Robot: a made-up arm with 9 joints.
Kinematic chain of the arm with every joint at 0, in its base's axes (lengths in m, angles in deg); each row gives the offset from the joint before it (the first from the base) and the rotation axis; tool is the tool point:
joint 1: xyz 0 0 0.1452 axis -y
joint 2: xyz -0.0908 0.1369 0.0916 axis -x
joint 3: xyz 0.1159 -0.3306 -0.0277 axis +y
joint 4: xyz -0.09 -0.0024 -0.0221 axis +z
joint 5: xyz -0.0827 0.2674 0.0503 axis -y
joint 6: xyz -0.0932 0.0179 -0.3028 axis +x
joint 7: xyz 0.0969 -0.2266 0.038 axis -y
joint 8: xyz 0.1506 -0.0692 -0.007 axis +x
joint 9: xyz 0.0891 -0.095 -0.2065 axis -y
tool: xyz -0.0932 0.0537 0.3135
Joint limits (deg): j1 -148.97..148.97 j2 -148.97..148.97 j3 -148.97..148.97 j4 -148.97..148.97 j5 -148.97..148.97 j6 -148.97..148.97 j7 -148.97..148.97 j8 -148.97..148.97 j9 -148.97..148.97
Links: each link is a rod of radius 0.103 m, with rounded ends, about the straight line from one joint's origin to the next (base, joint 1, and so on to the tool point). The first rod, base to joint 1, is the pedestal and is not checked.
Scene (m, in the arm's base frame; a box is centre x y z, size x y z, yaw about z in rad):
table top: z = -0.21
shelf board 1: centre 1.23 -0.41 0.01 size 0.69 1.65 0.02 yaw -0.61
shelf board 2: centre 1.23 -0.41 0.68 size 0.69 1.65 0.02 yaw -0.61
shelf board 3: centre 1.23 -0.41 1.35 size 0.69 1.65 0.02 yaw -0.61
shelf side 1: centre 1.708 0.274 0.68 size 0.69 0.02 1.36 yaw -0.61
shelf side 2: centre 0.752 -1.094 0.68 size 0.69 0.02 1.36 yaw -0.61
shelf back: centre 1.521 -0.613 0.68 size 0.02 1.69 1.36 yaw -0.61
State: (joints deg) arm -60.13 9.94 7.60 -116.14 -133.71 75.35 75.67 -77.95 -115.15
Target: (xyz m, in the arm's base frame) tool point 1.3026 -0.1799 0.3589
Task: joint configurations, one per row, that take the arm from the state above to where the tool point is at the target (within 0.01 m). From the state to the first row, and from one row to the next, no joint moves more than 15 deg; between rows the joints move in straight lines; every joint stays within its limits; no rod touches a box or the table.
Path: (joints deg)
1: -57.86 7.30 5.07 -124.35 -137.52 89.60 79.60 -80.44 -122.78
2: -55.58 4.66 2.53 -132.56 -141.34 103.84 83.53 -82.92 -130.40
3: -53.31 2.02 0.00 -140.76 -145.16 118.09 87.47 -85.41 -138.03
4: -51.04 -0.62 -2.54 -148.97 -148.97 132.34 91.40 -87.89 -145.65

